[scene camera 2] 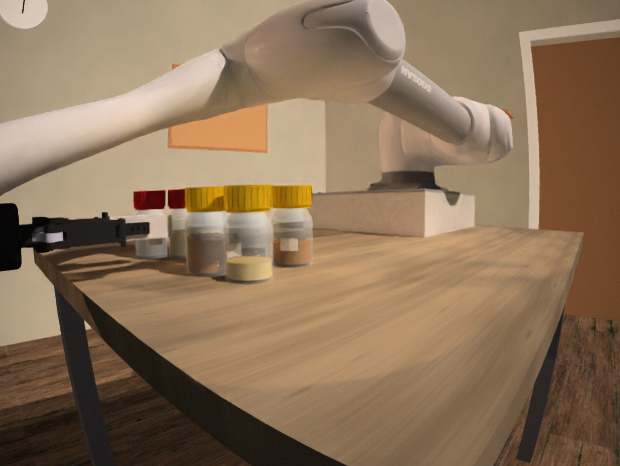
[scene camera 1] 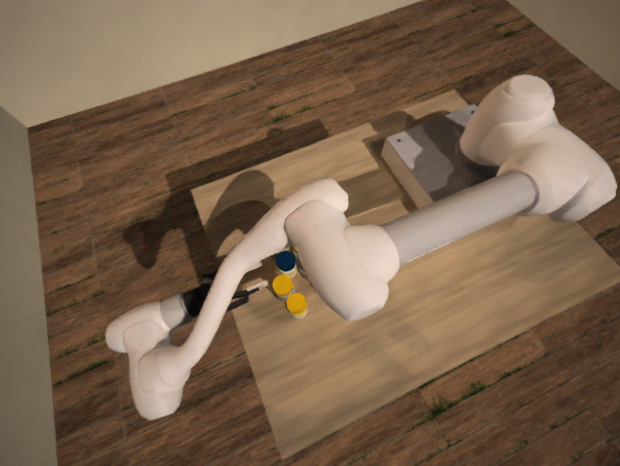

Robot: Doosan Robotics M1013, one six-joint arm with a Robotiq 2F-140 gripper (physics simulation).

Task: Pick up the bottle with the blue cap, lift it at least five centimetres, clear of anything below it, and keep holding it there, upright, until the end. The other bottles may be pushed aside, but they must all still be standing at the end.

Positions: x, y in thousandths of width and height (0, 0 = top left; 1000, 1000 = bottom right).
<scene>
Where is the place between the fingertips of the gripper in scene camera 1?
At 428, 585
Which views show the gripper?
Scene camera 2 and scene camera 1: all of them.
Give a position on a yellow-capped bottle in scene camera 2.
472, 480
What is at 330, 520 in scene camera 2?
A yellow-capped bottle.
</scene>
